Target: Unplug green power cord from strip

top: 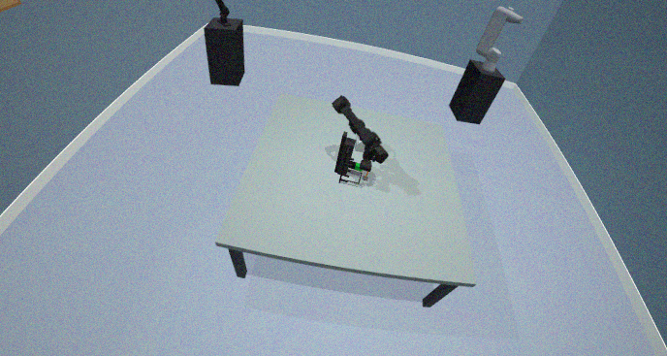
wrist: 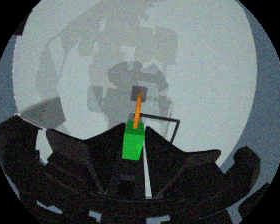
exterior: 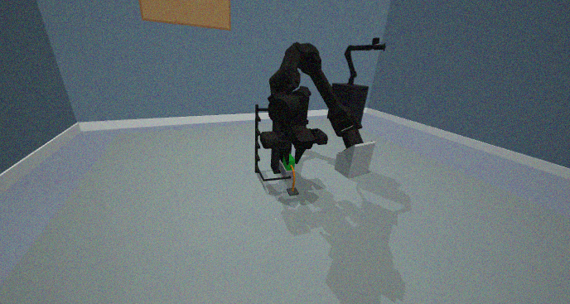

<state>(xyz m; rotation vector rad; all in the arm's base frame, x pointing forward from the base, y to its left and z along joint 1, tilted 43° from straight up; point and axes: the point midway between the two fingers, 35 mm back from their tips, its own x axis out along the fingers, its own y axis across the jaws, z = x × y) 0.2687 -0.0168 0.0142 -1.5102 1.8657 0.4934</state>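
Right now the green plug is 1 cm behind my gripper tip and 5 cm to the right of it. The rest, counted from my gripper tip: grey block 1 cm ahead, 3 cm to the left, 8 cm below.
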